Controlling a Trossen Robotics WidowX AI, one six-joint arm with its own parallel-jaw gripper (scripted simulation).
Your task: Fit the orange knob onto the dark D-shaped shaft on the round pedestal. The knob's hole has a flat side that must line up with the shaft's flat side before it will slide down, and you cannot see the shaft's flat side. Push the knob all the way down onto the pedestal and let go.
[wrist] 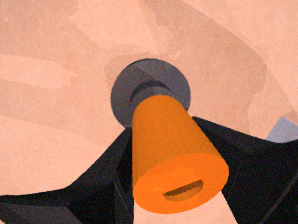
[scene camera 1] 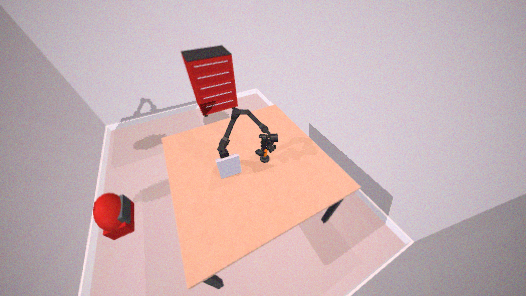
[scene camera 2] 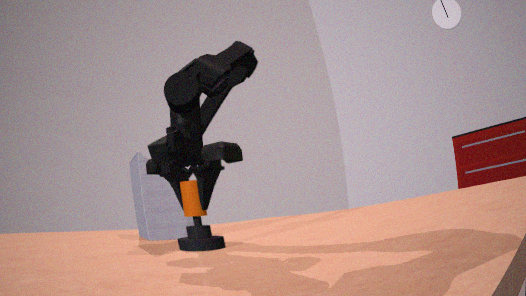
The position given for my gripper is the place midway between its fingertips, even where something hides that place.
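You can see my gripper (scene camera 2: 195,210), and it's there from the wrist too, that same gripper (wrist: 161,127). There's also a dark pedestal (scene camera 2: 200,238), (wrist: 143,78), plus an orange knob (wrist: 175,166).
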